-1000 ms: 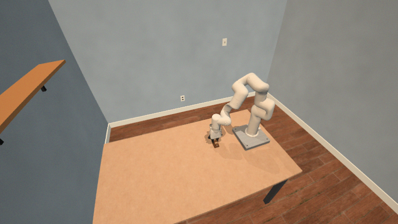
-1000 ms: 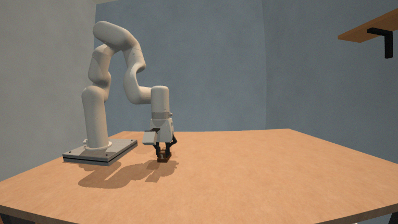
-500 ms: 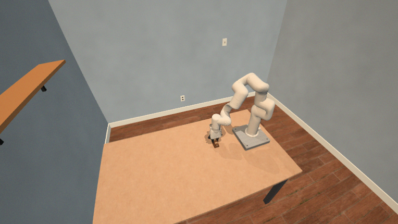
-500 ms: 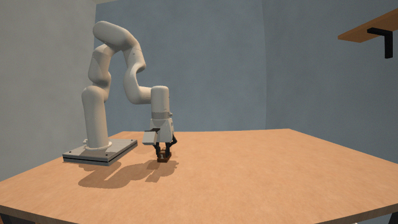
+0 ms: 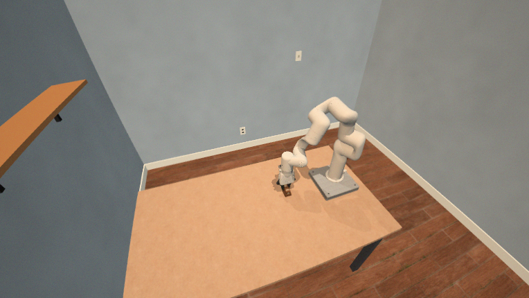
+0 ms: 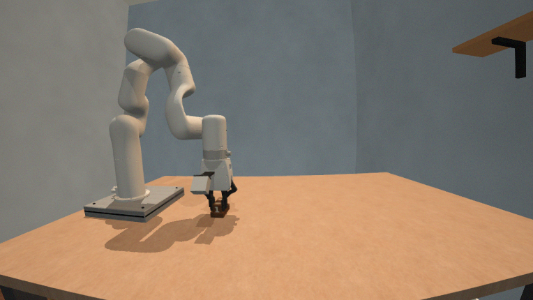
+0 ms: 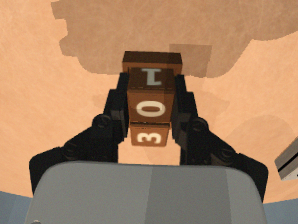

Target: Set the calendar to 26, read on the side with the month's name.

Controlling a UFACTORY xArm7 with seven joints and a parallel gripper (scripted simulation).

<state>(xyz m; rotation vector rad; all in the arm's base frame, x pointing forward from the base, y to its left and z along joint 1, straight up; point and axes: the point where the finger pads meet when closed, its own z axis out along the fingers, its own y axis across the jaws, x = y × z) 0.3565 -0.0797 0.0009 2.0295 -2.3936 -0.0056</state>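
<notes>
My gripper is now 1 cm above the brown cube. The rest, counted from my hand: brown tray: 2 cm to the left, 3 cm below.
</notes>
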